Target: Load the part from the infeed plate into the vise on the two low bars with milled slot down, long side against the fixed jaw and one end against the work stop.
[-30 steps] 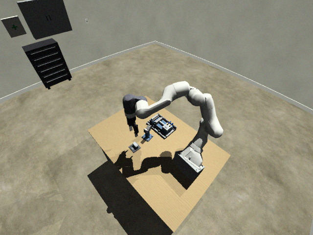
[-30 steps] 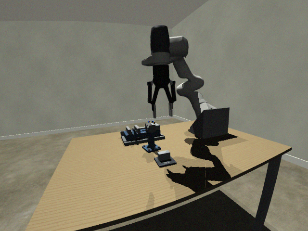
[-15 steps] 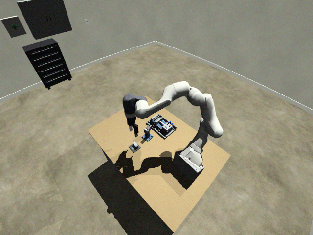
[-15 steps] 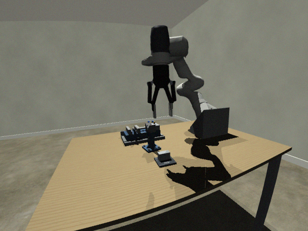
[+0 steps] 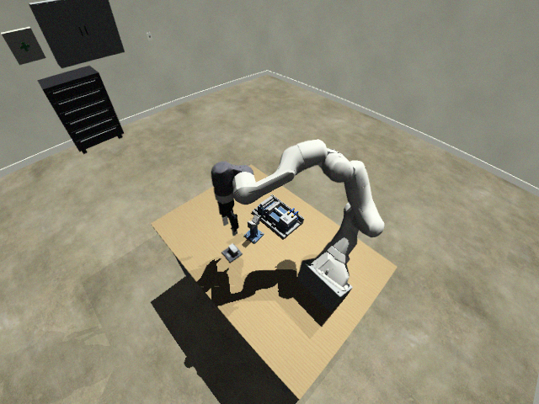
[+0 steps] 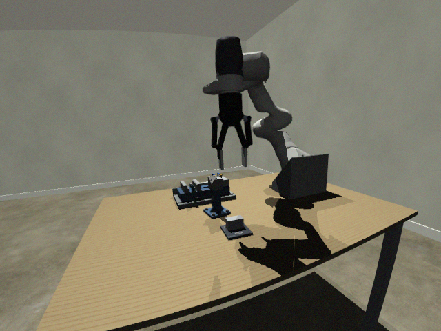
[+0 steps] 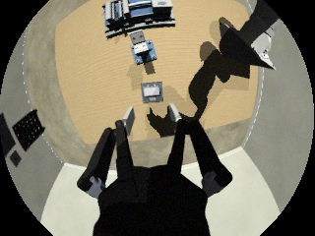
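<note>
The part lies 230 mm below my hand.
</note>
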